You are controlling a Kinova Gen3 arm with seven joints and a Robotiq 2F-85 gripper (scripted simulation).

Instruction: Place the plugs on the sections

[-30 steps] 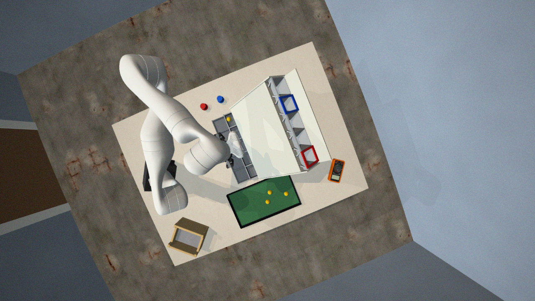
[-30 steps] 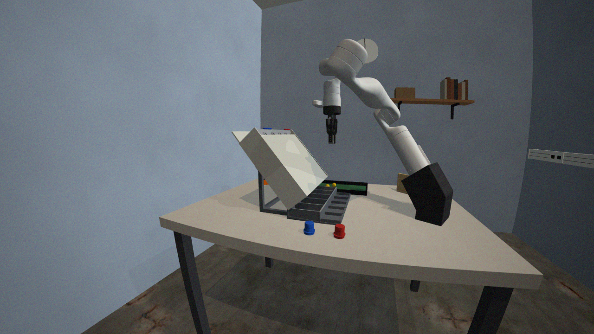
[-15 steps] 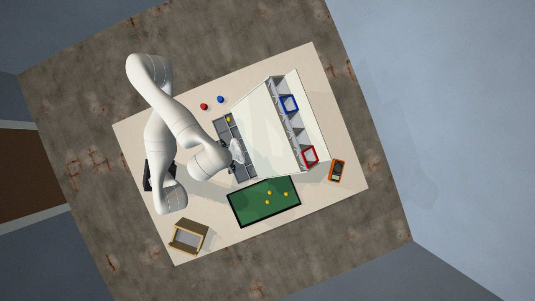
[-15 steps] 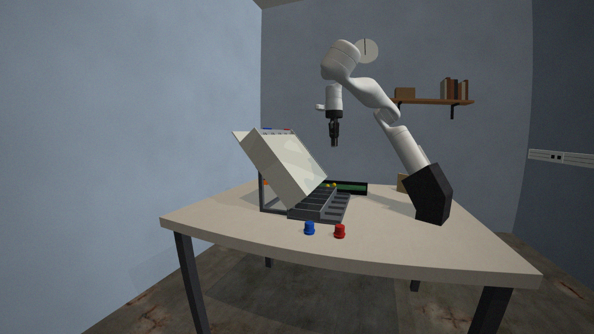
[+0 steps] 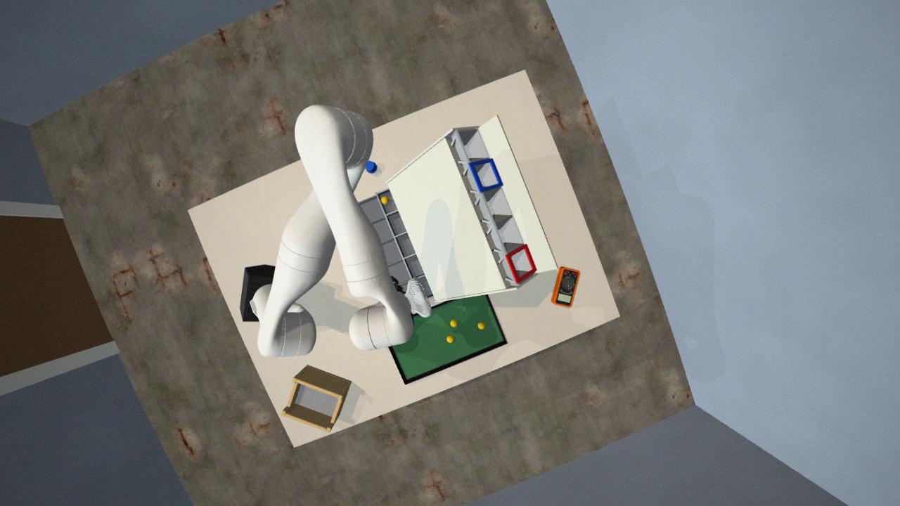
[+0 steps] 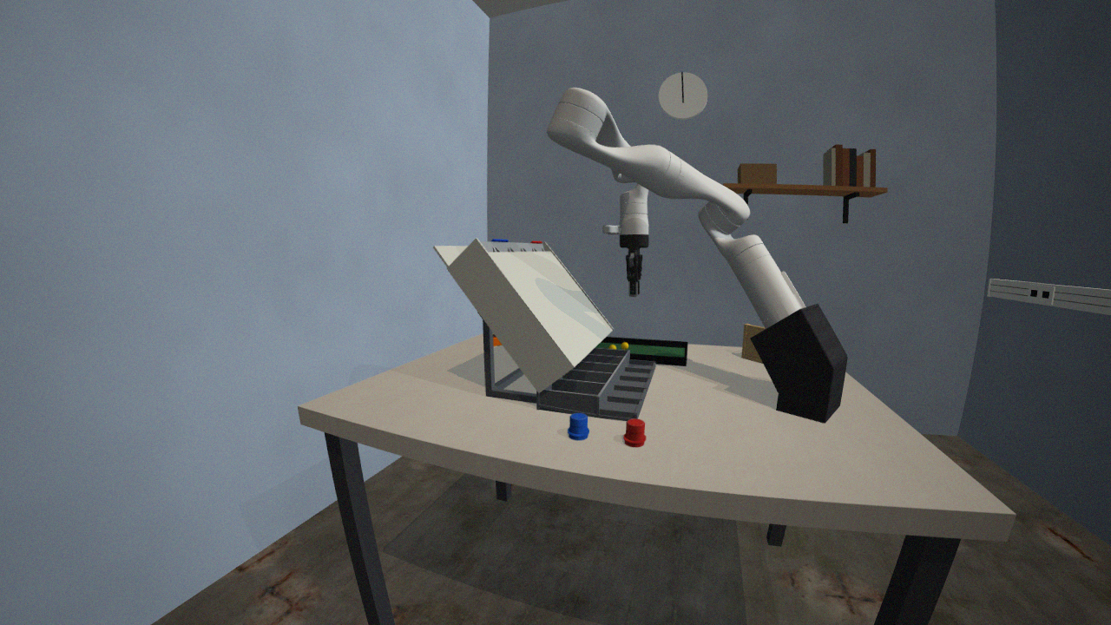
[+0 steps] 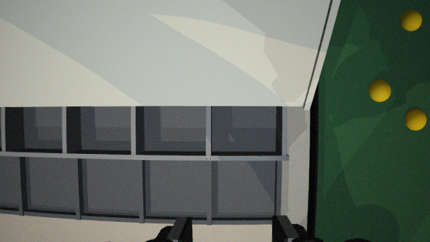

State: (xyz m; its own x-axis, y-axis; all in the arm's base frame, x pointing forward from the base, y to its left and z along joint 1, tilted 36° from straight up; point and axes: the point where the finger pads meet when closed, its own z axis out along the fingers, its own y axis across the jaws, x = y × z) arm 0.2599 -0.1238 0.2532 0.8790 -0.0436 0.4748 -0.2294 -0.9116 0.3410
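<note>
Now: the green marble tray 22 cm below my hand, 20 cm to the right of it and 1 cm behind it. From my hand the other things lie so: orange multimeter (41 cm ahead, 33 cm to the right, 21 cm below); then white sloped cover (19 cm ahead, 8 cm to the left, 2 cm below); then wooden frame (47 cm behind, 17 cm below, 10 cm to the right).
</note>
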